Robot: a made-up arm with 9 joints. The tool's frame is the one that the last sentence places. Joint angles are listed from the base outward.
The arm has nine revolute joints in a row. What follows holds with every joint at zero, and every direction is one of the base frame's. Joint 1 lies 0.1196 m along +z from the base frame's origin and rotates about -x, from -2.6 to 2.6 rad. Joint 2 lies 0.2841 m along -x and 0.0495 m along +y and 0.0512 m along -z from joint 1 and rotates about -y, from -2.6 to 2.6 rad. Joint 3 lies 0.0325 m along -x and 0.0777 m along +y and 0.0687 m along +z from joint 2 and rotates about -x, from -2.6 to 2.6 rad. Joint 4 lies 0.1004 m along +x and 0.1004 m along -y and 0.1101 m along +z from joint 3 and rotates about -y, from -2.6 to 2.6 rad. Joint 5 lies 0.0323 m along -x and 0.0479 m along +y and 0.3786 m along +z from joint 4 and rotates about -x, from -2.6 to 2.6 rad. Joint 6 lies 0.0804 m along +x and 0.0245 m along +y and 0.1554 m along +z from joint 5 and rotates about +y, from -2.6 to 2.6 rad. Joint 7 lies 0.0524 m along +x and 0.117 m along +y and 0.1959 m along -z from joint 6 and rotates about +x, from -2.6 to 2.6 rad. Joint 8 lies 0.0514 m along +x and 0.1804 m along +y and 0.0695 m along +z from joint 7 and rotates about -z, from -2.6 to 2.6 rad. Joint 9 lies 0.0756 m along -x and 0.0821 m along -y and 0.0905 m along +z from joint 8 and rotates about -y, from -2.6 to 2.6 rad. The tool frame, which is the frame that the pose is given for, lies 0.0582 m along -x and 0.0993 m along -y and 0.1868 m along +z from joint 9; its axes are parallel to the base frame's.
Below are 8 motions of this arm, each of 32 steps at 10 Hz.
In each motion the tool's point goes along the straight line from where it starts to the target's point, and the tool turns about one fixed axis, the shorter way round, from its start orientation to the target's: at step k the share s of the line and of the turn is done. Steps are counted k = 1, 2, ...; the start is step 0. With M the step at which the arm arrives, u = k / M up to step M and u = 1 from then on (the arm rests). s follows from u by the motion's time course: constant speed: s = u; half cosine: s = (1 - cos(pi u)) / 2; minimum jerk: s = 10 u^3 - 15 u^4 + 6 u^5.
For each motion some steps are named. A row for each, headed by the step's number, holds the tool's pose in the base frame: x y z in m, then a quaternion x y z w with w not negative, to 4 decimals.
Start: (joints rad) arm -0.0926 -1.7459 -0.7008 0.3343 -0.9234 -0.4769 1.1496 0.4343 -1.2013
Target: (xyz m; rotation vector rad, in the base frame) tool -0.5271 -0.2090 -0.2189 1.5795 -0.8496 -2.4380
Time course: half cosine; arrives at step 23
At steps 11, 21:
11: -0.2456 -0.2786 -0.1759 0.8247 -0.0601 -0.5541 0.0959
21: -0.5173 -0.2114 -0.2174 0.5338 -0.2733 -0.7981 0.0590

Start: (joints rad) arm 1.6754 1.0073 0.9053 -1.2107 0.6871 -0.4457 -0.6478 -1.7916 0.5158
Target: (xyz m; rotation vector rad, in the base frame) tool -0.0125 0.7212 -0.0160 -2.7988 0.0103 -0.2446
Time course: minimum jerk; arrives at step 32
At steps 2, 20, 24, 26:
2: 0.2641 0.2557 -0.2484 -0.7053 0.6631 -0.0992 0.2303
20: 0.0638 0.5928 -0.0801 -0.9553 0.2018 -0.0948 0.1942
24: 0.0162 0.6729 -0.0401 -0.9770 0.0786 -0.0896 0.1770
26: 0.0010 0.6984 -0.0274 -0.9806 0.0390 -0.0877 0.1710

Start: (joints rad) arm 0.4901 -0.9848 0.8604 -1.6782 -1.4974 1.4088 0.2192 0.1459 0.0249
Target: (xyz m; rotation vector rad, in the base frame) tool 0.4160 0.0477 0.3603 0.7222 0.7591 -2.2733
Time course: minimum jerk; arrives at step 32
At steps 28, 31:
28: 0.4122 0.0419 0.3522 0.2748 0.2911 -0.8629 0.3084
31: 0.4159 0.0476 0.3602 0.2740 0.2880 -0.8623 0.3137

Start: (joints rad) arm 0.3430 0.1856 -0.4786 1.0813 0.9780 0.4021 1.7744 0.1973 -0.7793
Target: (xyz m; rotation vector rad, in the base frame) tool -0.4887 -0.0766 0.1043 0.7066 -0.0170 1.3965
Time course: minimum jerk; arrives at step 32
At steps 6, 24, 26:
6: -0.6513 -0.1904 0.3292 0.4926 -0.1187 0.2199 0.8336
24: -0.5064 -0.0890 0.1288 0.3417 -0.0203 0.5900 0.7312
26: -0.4970 -0.0824 0.1158 0.3294 -0.0136 0.6109 0.7198

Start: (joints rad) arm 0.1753 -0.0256 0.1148 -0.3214 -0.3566 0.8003 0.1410 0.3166 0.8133
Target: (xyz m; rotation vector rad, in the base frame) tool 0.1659 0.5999 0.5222 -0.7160 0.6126 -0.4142
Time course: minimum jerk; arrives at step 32
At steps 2, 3, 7, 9, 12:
2: 0.0069 0.3794 0.9121 -0.0589 0.1752 -0.1983 0.9625
3: 0.0077 0.3805 0.9102 -0.0603 0.1758 -0.1984 0.9623
7: 0.0182 0.3951 0.8843 -0.0796 0.1843 -0.1990 0.9592
9: 0.0287 0.4097 0.8586 -0.0988 0.1927 -0.1995 0.9557
12: 0.0504 0.4397 0.8055 -0.1383 0.2098 -0.2003 0.9470

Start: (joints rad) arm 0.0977 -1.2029 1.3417 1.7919 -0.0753 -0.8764 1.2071 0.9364 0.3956
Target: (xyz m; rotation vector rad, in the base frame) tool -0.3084 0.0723 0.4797 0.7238 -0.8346 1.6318
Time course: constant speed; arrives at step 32
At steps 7, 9, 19, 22, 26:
7: -0.2808 0.0046 0.4788 0.5372 -0.0371 0.4850 0.6890
9: -0.2831 0.0101 0.4788 0.5225 -0.0636 0.5060 0.6833
19: -0.2941 0.0371 0.4792 0.4381 -0.1941 0.5998 0.6408
22: -0.2974 0.0452 0.4793 0.4096 -0.2321 0.6240 0.6236
26: -0.3018 0.0561 0.4795 0.3698 -0.2817 0.6532 0.5977

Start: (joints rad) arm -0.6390 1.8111 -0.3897 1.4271 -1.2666 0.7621 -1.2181 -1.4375 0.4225
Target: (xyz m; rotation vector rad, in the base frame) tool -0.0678 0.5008 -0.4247 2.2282 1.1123 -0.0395
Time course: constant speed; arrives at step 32
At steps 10, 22, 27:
10: -0.4454 0.5314 -0.4602 0.7995 0.5991 -0.0338 0.0265
22: -0.2394 0.5147 -0.4408 0.8383 0.5108 -0.0239 0.1891
27: -0.1536 0.5078 -0.4328 0.8456 0.4684 -0.0195 0.2552

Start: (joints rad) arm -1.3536 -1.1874 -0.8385 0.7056 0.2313 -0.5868 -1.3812 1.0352 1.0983
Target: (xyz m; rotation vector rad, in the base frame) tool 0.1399 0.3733 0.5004 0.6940 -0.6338 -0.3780
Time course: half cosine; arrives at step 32
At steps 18, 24, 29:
18: 0.1399 0.2804 0.4022 0.0384 -0.2644 -0.2886 0.9194
24: 0.1399 0.3395 0.4647 0.2278 -0.2927 -0.2229 0.9015
29: 0.1399 0.3683 0.4951 0.3172 -0.3022 -0.1873 0.8792

